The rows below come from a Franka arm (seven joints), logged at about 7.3 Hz.
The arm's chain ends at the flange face. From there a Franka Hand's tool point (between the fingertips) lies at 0.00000 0.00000 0.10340 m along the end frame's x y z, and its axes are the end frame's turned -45 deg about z.
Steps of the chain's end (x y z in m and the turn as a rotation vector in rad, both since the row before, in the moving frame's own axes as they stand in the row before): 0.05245, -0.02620, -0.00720, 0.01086, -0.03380, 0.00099; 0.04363, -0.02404, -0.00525, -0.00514, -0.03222, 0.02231; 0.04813, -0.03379, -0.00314, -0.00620, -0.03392, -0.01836; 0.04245, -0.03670, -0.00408, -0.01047, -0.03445, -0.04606; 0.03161, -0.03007, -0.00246, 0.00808, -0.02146, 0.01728; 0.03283, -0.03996, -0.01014, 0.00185, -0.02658, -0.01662
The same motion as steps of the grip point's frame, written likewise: 0.05394, 0.01530, -0.00727, 0.03158, -0.01622, 0.00099; 0.04514, 0.01184, -0.00531, 0.01915, -0.02642, 0.02231; 0.05497, 0.00814, -0.00320, 0.01960, -0.02837, -0.01836; 0.05264, 0.00239, -0.00415, 0.01696, -0.03176, -0.04606; 0.04265, -0.00108, -0.00249, 0.02089, -0.00946, 0.01728; 0.04965, -0.00710, -0.01018, 0.02010, -0.01749, -0.01662
